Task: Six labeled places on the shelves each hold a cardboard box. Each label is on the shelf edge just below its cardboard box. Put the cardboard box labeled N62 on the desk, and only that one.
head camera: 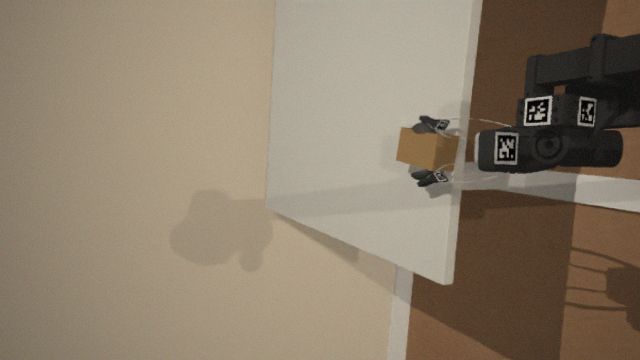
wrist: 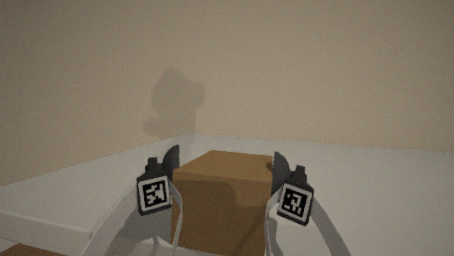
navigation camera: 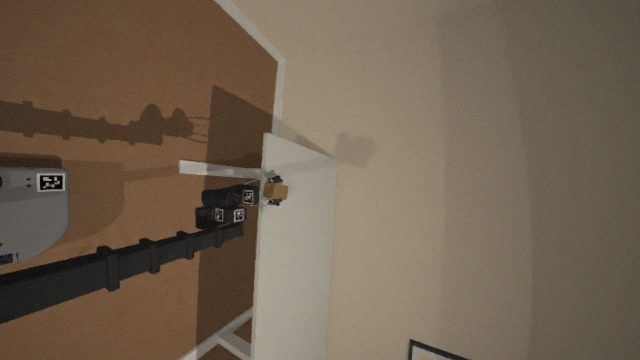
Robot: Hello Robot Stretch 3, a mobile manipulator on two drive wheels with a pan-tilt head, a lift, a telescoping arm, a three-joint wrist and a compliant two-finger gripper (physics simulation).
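A plain brown cardboard box is between the two dark fingertips of my gripper. Both fingertips press on its sides, so the gripper is shut on it. The box is upright at the front part of the white desk, touching the top or very close above it; its underside is hidden. No label shows, so the box's place number cannot be read. The shelves and the other labeled boxes do not show in these views.
A beige wall stands behind the desk. The desk's side edge is near the gripper. The dark arm reaches over the brown floor. A white desk leg is below, and a picture frame hangs on the wall.
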